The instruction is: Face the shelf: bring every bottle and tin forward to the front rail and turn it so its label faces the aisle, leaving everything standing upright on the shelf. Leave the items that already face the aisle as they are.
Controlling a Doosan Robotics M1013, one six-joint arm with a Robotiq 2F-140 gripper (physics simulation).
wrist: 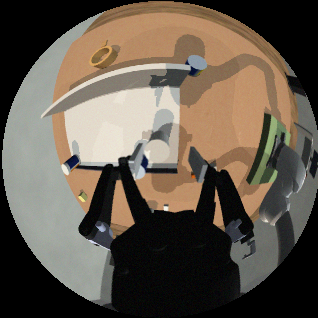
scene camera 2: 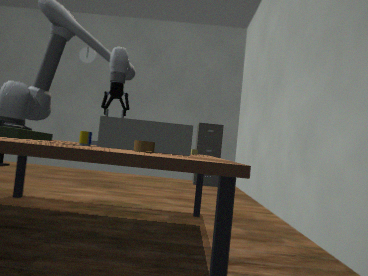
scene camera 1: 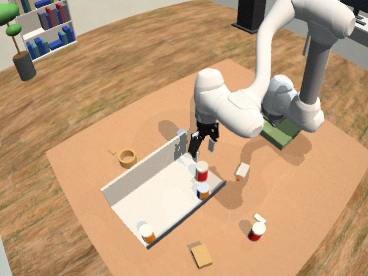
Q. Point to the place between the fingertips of my gripper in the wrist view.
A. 165,151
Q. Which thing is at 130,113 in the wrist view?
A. A white shelf tray.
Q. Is my gripper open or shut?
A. Open.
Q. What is my gripper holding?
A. Nothing.
